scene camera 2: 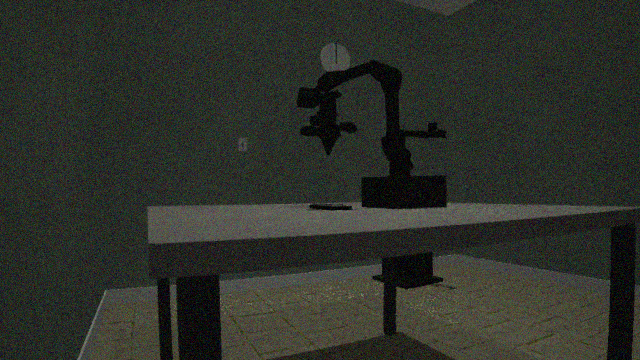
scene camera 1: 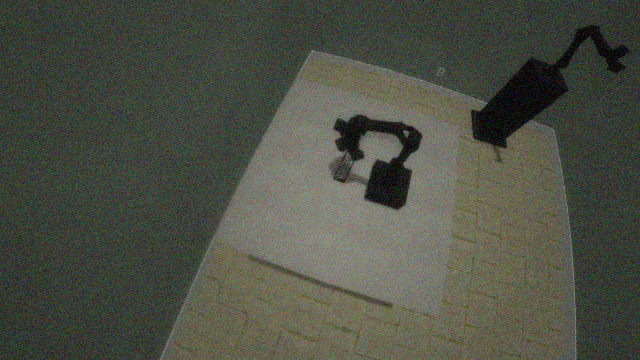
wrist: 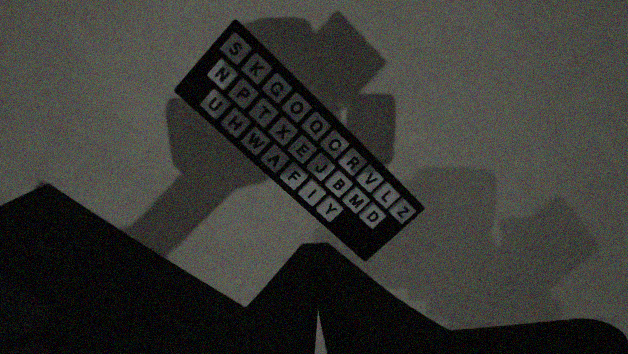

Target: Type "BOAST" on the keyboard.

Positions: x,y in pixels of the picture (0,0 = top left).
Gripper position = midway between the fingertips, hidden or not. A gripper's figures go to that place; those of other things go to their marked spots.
Scene:
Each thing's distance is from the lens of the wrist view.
my gripper [wrist: 315,255]: 0.11 m
black keyboard [wrist: 347,226]: 0.30 m

